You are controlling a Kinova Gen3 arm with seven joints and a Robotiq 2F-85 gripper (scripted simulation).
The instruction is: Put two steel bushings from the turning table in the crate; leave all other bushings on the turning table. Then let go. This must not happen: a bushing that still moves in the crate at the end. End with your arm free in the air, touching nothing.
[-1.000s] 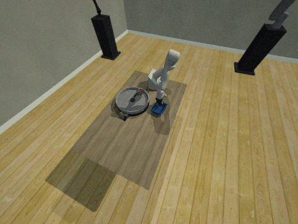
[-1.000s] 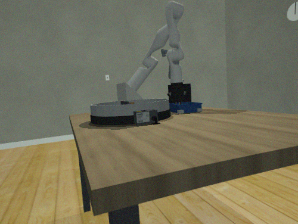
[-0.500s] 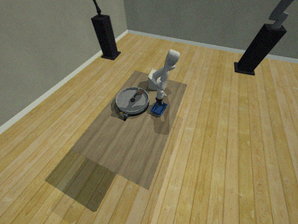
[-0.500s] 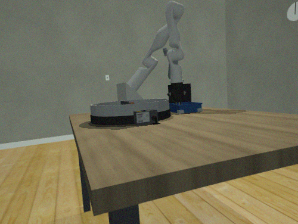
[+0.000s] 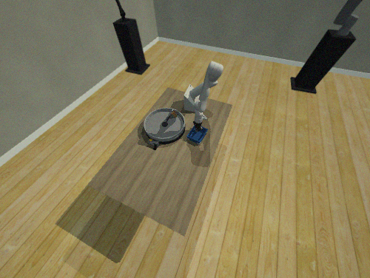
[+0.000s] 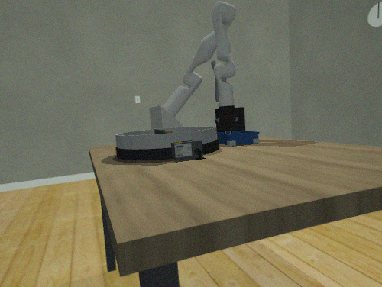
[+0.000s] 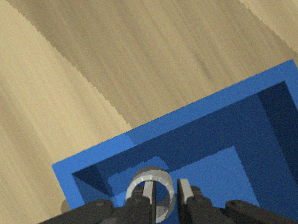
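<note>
Right now the blue crate is 5 cm ahead of my hand, 1 cm to the left of it and 1 cm below it. Round my hand: grey turning table (34 cm to the right, 8 cm ahead, 1 cm above).
</note>
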